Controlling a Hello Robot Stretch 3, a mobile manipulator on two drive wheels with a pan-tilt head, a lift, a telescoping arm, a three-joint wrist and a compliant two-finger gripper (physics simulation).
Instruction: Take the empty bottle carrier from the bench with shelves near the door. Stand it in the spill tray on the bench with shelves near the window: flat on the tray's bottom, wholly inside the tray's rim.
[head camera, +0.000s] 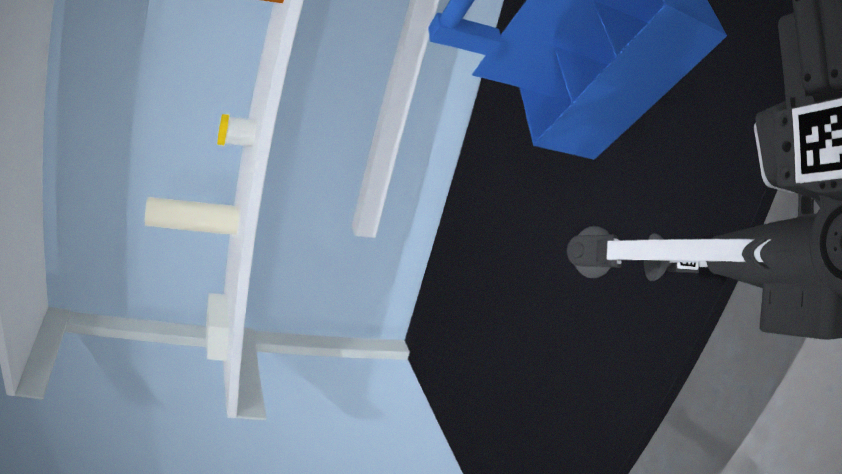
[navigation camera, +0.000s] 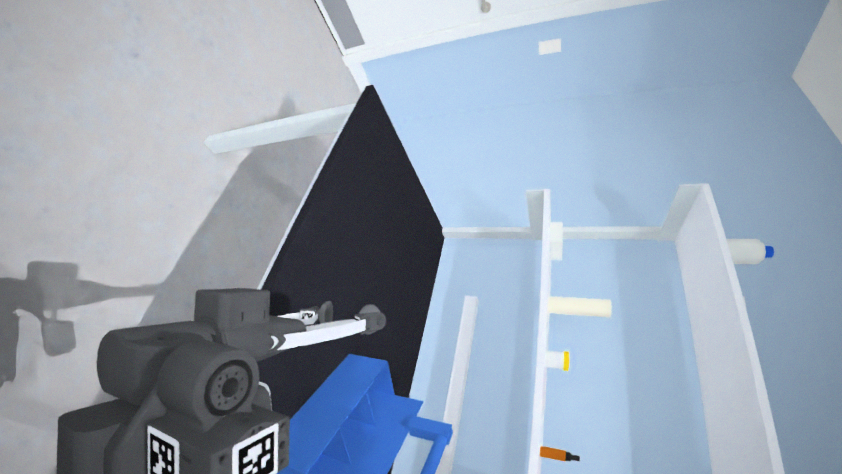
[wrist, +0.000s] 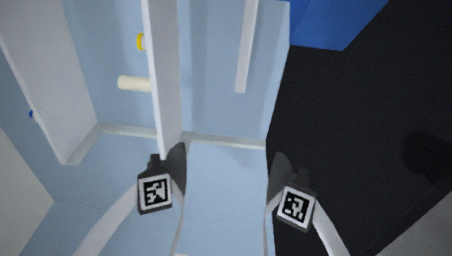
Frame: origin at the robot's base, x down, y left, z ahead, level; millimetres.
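Where they show: gripper, fingertip midpoint: (head camera: 611, 254) (navigation camera: 355, 315).
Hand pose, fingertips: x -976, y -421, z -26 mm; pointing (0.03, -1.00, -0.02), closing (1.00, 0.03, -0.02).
After its pixels a point has its place.
The blue bottle carrier (head camera: 659, 82) @(x -787, y -544, z -260 mm) (navigation camera: 335, 409) @(x -838, y -565, z -251 mm) (wrist: 340, 22) stands upright on the black bench top (head camera: 530, 353) @(x -763, y -854, z 115 mm) (navigation camera: 365, 206) @(x -763, y -760, z 197 mm) (wrist: 350, 110). It has empty compartments and a raised handle, and is cut off by the edge of each view. My gripper (head camera: 623, 254) @(x -976, y -421, z -26 mm) (navigation camera: 348, 316) @(x -976, y -421, z -26 mm) (wrist: 228, 165) @(x -976, y -421, z -26 mm) is open, with its fingertips apart and nothing between them. It hangs over the bench top beside the carrier, toward the bench's door end, and does not touch it. The spill tray does not show in these views.
The lower shelf (head camera: 250, 194) @(x -1219, y -928, z -97 mm) (navigation camera: 545, 329) @(x -1219, y -921, z -111 mm) holds a cream cylinder (head camera: 191, 215) @(x -1309, y -1095, z -68 mm) (navigation camera: 580, 306) @(x -1312, y -1094, z -65 mm), a yellow-lidded jar (head camera: 240, 130) @(x -1245, y -968, z -201 mm) (navigation camera: 555, 359) @(x -1245, y -969, z -198 mm) and a white box (head camera: 217, 326) @(x -1242, y -1161, z 130 mm). An upper shelf (navigation camera: 718, 306) @(x -1657, y -1062, z -41 mm) bears a blue-capped bottle (navigation camera: 747, 251) @(x -1777, y -1173, z 110 mm). A white bar (head camera: 391, 129) @(x -937, y -1131, z -279 mm) (navigation camera: 462, 359) @(x -943, y -1129, z -280 mm) runs low behind the bench.
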